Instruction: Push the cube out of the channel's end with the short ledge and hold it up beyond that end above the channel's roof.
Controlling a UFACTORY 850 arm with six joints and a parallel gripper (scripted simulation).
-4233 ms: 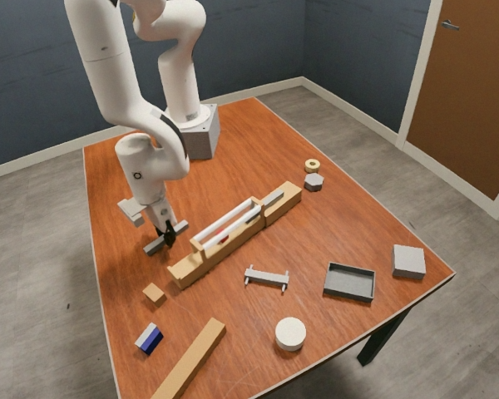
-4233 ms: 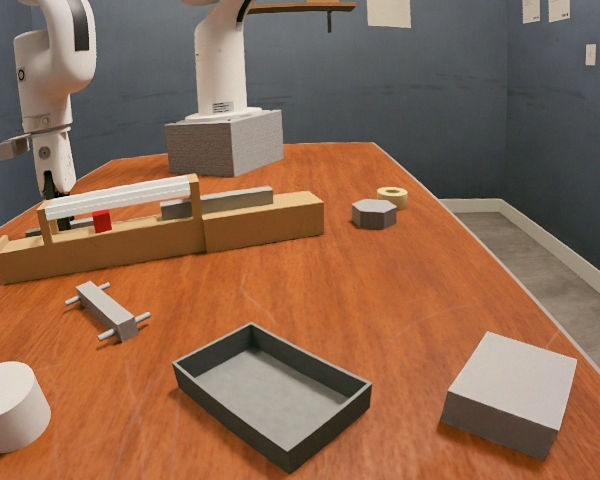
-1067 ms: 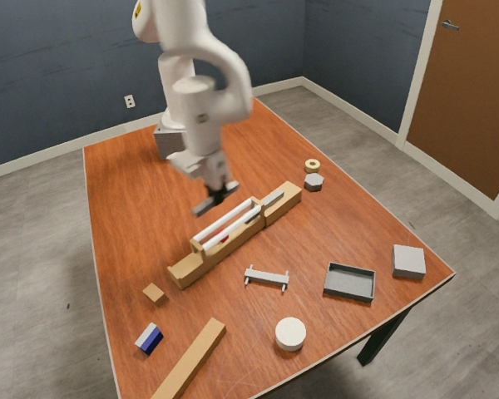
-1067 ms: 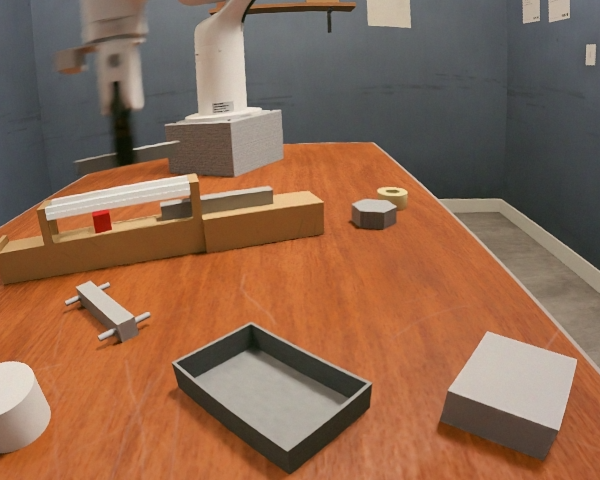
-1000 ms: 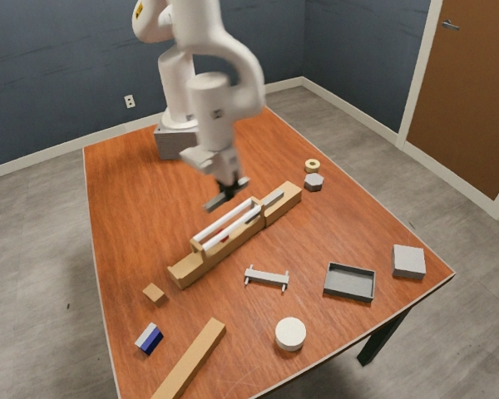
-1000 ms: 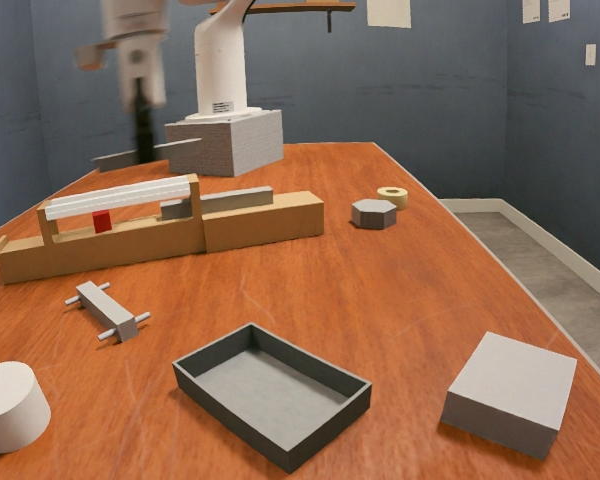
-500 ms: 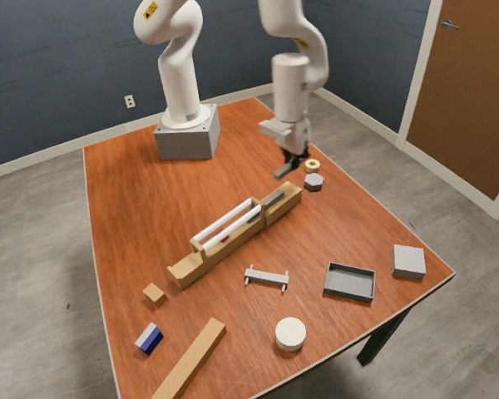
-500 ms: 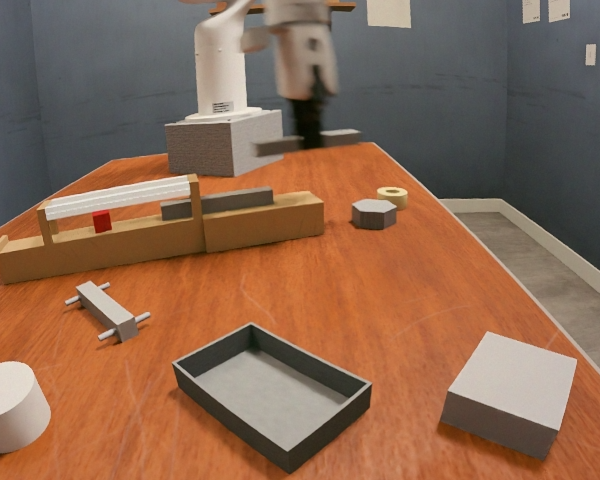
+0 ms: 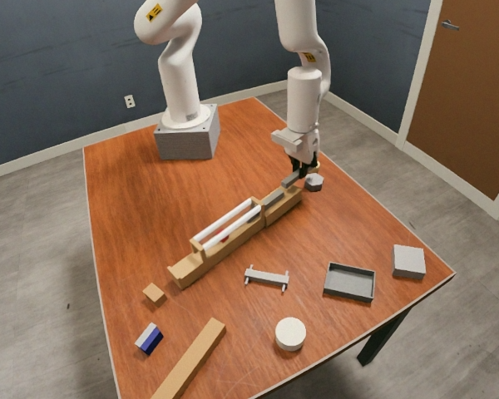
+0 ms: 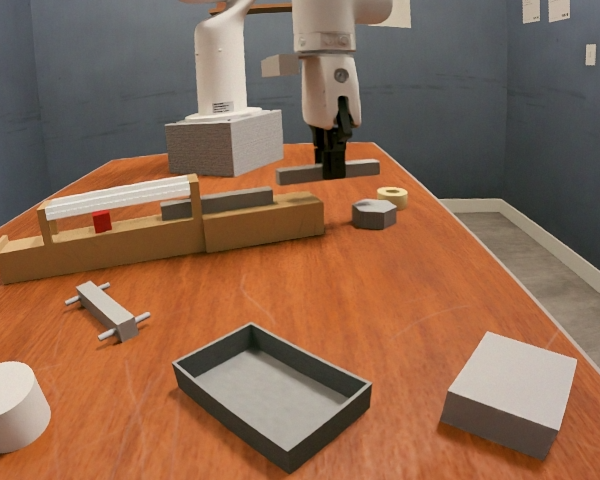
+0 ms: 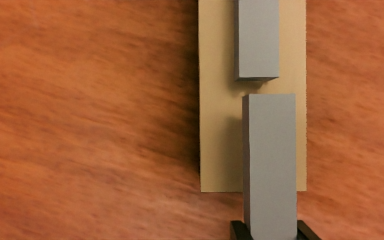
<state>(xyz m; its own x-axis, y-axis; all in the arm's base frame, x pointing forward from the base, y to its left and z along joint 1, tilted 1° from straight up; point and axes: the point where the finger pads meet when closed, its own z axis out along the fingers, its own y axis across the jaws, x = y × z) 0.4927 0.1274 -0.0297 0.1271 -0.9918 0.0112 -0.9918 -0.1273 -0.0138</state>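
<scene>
The yellow ring is 120 mm to the left of my hand, 80 mm below it and 60 mm behind it. The rest, counted from my hand: grey bar 10 mm below; then red cube 320 mm to the right, 40 mm ahead, 30 mm below; then grey pegged block 290 mm to the right, 190 mm ahead, 80 mm below.
</scene>
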